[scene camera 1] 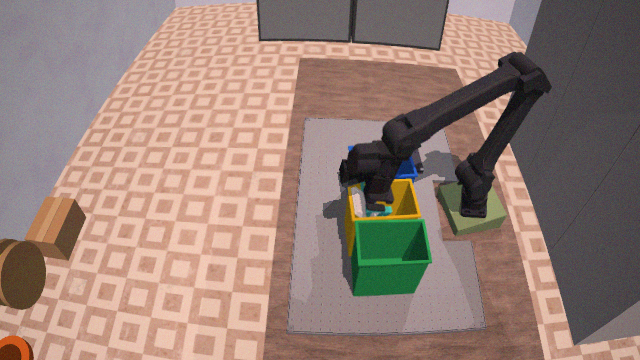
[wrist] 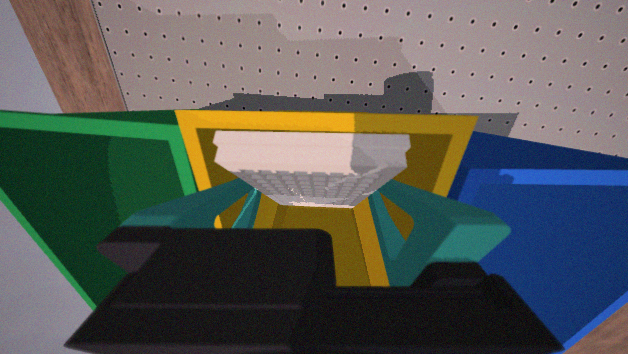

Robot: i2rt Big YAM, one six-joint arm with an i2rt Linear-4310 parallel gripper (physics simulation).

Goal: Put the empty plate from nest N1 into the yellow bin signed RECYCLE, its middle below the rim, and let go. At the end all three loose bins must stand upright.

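Places are measured from the arm's base along level axes (x down, y left, z ahead), in metres.
Pixels of known places: gripper, between the fingertips: (scene camera 1: 366,211) (wrist: 314,177); arm's base, origin of its link: (scene camera 1: 473,202).
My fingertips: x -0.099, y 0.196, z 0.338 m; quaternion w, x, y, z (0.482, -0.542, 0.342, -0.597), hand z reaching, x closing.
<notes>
For each thing: its top centre in the pictures, then the offset to it from my fingertips. Level surfaces: height alone.
- green bin, centre of its top: (wrist: 123,252) (scene camera 1: 393,241) dx -0.044, dy +0.111, dz -0.081 m
- blue bin, centre of its top: (wrist: 521,296) (scene camera 1: 382,160) dx -0.044, dy -0.154, dz -0.015 m
- grey perforated mat, height of its surface: dx +0.135 m
The white plate (scene camera 1: 358,202) (wrist: 310,152) stands on edge between the teal fingers of my gripper (scene camera 1: 376,210) (wrist: 314,177), which is shut on it. The plate is within the opening of the yellow bin (scene camera 1: 409,200) (wrist: 265,120), close to the bin's wall on the left in the scene view; its upper edge is near rim height, and how deep its middle sits is hard to tell. The yellow bin stands upright. The sign RECYCLE does not show. The green bin (scene camera 1: 390,277) (wrist: 85,125) and the blue bin (scene camera 1: 407,169) (wrist: 560,240) stand upright on either side of it.
The bins stand in a row on a grey perforated mat (scene camera 1: 320,310) (wrist: 240,45). The arm's base is on a green block (scene camera 1: 450,212) to the right in the scene view. Cardboard boxes (scene camera 1: 52,220) lie far left. Dark cabinets (scene camera 1: 305,20) stand at the back.
</notes>
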